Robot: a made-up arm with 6 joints.
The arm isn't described. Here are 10 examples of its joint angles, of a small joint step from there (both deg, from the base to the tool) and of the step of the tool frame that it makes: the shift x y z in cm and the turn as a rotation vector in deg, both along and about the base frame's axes.
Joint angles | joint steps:
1: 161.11 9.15 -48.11 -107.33 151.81 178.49 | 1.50 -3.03 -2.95 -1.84 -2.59 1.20
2: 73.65 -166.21 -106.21 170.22 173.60 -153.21 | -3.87 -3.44 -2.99 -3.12 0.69 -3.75
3: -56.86 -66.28 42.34 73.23 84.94 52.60 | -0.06 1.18 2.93 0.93 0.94 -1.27
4: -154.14 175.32 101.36 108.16 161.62 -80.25 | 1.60 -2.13 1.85 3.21 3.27 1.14
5: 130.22 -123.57 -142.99 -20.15 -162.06 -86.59 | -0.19 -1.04 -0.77 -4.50 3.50 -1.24
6: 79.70 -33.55 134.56 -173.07 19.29 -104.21 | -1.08 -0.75 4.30 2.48 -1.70 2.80
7: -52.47 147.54 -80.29 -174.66 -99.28 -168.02 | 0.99 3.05 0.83 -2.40 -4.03 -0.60
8: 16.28 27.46 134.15 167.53 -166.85 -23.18 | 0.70 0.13 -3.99 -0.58 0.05 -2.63
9: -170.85 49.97 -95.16 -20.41 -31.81 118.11 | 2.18 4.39 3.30 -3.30 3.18 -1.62
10: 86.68 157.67 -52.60 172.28 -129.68 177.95 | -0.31 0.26 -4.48 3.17 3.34 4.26
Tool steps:
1: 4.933 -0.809 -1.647 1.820 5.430 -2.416
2: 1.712 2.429 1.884 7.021 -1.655 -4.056
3: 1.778 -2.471 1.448 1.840 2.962 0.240
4: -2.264 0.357 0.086 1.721 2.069 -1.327
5: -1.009 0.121 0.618 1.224 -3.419 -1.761
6: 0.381 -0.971 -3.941 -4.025 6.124 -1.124
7: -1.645 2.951 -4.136 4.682 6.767 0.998
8: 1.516 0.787 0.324 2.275 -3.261 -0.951
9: -6.731 -1.422 2.807 -2.666 -10.974 -0.069
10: -0.204 1.574 1.170 7.874 -0.616 -3.338
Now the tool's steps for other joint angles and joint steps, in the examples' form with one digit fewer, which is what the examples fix.
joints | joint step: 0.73 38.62 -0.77 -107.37 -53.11 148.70 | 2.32 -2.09 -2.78 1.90 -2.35 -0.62
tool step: -5.67 2.66 3.39 -0.91 -4.72 4.96
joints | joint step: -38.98 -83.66 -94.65 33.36 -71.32 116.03 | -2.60 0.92 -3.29 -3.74 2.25 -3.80
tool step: 3.24 0.67 0.73 -0.48 2.26 2.44
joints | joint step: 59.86 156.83 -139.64 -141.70 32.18 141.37 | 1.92 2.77 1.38 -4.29 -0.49 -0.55
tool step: -0.78 1.66 -1.55 -4.91 0.88 -2.55
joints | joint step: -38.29 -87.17 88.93 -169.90 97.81 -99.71 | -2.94 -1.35 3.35 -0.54 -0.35 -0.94
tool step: 3.13 1.71 -0.69 2.25 1.39 -3.40
